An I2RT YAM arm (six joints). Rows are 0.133 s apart.
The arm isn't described. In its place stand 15 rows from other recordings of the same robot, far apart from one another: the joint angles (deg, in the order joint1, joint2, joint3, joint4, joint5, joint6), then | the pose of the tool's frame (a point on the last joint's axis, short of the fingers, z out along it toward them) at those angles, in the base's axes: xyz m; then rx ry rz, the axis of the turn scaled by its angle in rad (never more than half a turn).
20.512 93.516 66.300 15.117 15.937 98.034 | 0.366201 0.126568 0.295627 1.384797 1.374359 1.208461
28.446 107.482 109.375 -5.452 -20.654 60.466 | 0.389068 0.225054 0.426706 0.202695 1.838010 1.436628
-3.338 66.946 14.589 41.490 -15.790 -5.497 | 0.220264 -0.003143 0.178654 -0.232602 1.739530 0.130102
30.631 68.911 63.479 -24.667 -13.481 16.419 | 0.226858 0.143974 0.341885 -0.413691 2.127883 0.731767
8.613 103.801 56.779 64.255 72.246 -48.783 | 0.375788 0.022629 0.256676 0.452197 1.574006 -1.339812
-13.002 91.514 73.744 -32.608 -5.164 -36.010 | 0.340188 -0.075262 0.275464 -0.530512 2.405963 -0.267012
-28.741 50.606 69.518 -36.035 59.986 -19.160 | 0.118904 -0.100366 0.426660 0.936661 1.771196 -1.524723
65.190 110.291 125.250 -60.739 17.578 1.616 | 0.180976 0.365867 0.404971 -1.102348 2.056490 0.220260
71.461 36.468 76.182 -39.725 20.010 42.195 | 0.032302 0.058010 0.473093 -0.139030 1.716773 1.255779
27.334 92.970 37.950 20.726 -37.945 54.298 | 0.263225 0.160701 0.153291 0.135937 2.442467 1.457540
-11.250 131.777 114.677 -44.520 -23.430 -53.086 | 0.491581 -0.083348 0.201840 -1.019038 2.297488 0.102682
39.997 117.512 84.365 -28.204 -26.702 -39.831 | 0.319603 0.289032 0.171070 -1.775043 1.878234 0.613159
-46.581 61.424 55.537 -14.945 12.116 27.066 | 0.163158 -0.183292 0.341202 1.279552 1.471525 -0.430661
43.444 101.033 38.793 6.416 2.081 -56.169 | 0.218183 0.204863 0.093112 -1.938311 1.656258 -0.132873
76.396 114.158 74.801 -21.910 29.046 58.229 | 0.112309 0.390606 0.153228 -0.227998 2.463603 0.336728
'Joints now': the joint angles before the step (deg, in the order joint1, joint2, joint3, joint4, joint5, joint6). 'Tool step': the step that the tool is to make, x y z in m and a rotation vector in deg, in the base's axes. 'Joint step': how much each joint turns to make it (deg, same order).
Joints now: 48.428, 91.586, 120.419, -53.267, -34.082, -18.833
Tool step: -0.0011, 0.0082, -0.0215, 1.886, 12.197, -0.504
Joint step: 0.867, -2.703, -9.451, 7.357, -3.026, 12.390
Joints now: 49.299, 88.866, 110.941, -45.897, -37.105, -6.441
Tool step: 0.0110, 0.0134, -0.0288, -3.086, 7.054, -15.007
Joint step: 1.321, -0.265, -7.034, 5.626, 13.500, 11.392
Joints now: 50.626, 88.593, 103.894, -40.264, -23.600, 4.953
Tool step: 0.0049, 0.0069, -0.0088, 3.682, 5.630, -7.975
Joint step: 0.611, -0.358, -3.789, 6.418, 5.225, 10.236
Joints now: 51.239, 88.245, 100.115, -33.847, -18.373, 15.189
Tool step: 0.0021, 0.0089, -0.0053, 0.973, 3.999, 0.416
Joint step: 0.521, 1.485, 0.328, 0.635, -1.317, 3.699
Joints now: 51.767, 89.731, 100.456, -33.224, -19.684, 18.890
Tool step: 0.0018, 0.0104, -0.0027, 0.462, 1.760, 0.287
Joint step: 0.789, 1.840, 1.227, 0.523, -0.178, 1.847
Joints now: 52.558, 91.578, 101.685, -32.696, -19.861, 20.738
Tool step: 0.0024, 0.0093, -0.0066, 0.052, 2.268, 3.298
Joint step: 0.270, 1.849, 0.713, -0.002, -3.506, 0.534
